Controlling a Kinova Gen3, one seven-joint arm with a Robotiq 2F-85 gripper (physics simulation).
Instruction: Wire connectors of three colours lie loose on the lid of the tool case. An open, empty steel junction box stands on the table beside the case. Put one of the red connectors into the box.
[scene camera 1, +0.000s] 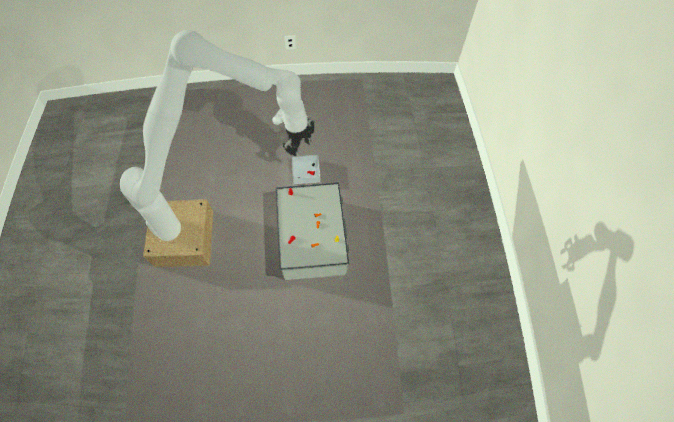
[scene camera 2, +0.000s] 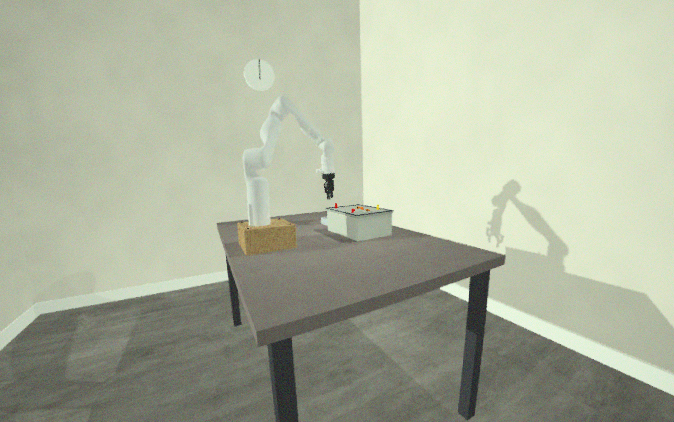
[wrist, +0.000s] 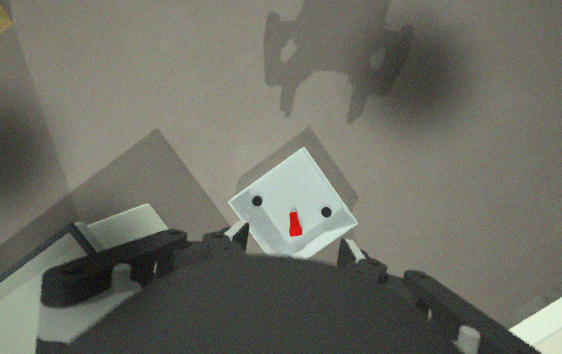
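Where they show: gripper, fingertip midpoint: (scene camera 1: 302, 149) (scene camera 2: 330, 198) (wrist: 292, 245); arm's base, origin of the base link: (scene camera 1: 168, 229) (scene camera 2: 259, 224).
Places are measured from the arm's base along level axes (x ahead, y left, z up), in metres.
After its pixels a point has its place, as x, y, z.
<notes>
A red connector (scene camera 1: 311, 173) @(0.486, 0.294, -0.089) (wrist: 295, 224) @(0.483, 0.302, -0.089) lies inside the open steel junction box (scene camera 1: 300, 161) @(0.440, 0.353, -0.095) (wrist: 300, 175) @(0.436, 0.335, -0.101). My gripper (scene camera 1: 301, 147) @(0.457, 0.304, 0.055) (scene camera 2: 329, 198) @(0.457, 0.304, 0.055) (wrist: 292, 245) @(0.457, 0.304, 0.055) is open, with nothing between its fingers, and hangs above the box. In scene camera 2 the box (scene camera 2: 324, 220) @(0.414, 0.304, -0.075) is mostly hidden behind the tool case (scene camera 2: 372, 227) @(0.500, -0.122, -0.047). Two more red connectors lie on the lid of the case (scene camera 1: 300, 255) @(0.472, -0.085, 0.019), one at the corner near the box and another red connector (scene camera 1: 291, 240) @(0.441, -0.039, 0.029) towards the opposite end.
Several orange connectors and a yellow connector (scene camera 1: 337, 239) @(0.589, -0.031, 0.032) (scene camera 2: 378, 207) @(0.588, -0.034, 0.031) also lie on the lid. The case stands right beside the box; its edge shows at the lower left in the wrist view. The arm's base stands on a wooden block (scene camera 1: 192, 225) @(0.087, 0.018, -0.002) (scene camera 2: 270, 239) @(0.027, -0.099, -0.049) on the table (scene camera 2: 370, 280) @(0.251, -0.532, -0.102).
</notes>
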